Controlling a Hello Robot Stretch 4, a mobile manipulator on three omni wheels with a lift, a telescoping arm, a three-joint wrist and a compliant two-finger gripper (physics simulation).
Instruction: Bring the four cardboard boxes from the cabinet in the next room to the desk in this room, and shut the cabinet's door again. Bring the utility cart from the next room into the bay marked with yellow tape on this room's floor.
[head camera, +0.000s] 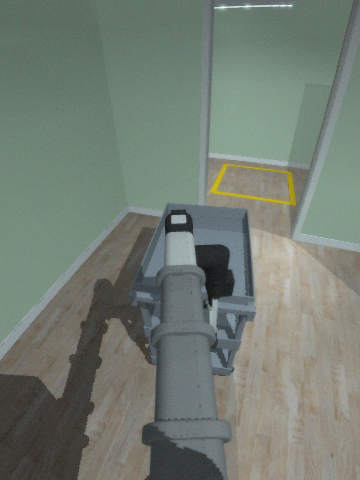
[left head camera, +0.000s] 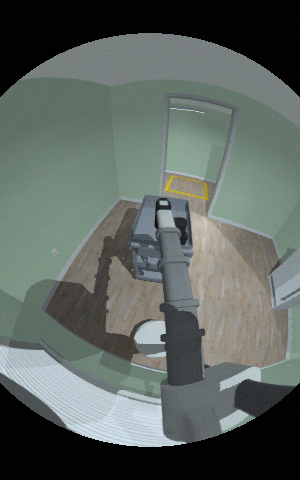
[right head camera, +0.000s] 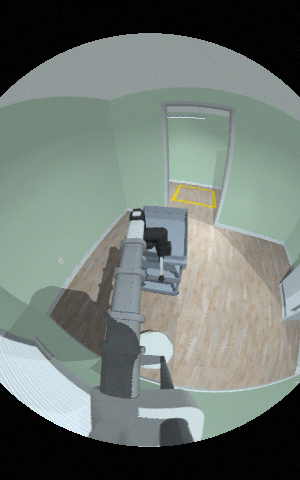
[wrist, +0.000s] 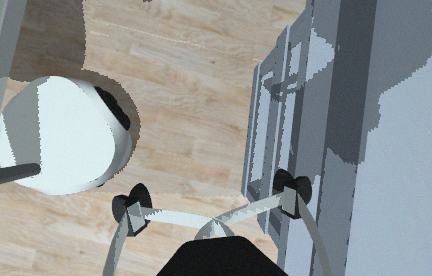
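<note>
The grey-blue utility cart (head camera: 248, 260) (left head camera: 149, 214) (right head camera: 175, 225) (wrist: 350, 75) stands in front of the doorway, with no box visible in its top tray. My gripper (wrist: 212, 192) is open, its fingertips wide apart with nothing between them. In the wrist view the right fingertip overlaps the cart's near end and the left one is over floor; contact cannot be told. My wrist hangs over the cart's tray. Yellow tape (head camera: 253, 198) (left head camera: 186, 194) (right head camera: 194, 203) marks the bay beyond the doorway. The cardboard boxes and the desk do not show.
The doorway's frame (head camera: 205, 100) (left head camera: 164, 145) (right head camera: 166, 155) rises just behind the cart. A green wall (head camera: 55, 150) runs along the left. My round white base (left head camera: 150, 340) (right head camera: 157, 350) (wrist: 75, 135) is on the near side of the cart. A pale furniture piece (left head camera: 287, 285) shows at far right.
</note>
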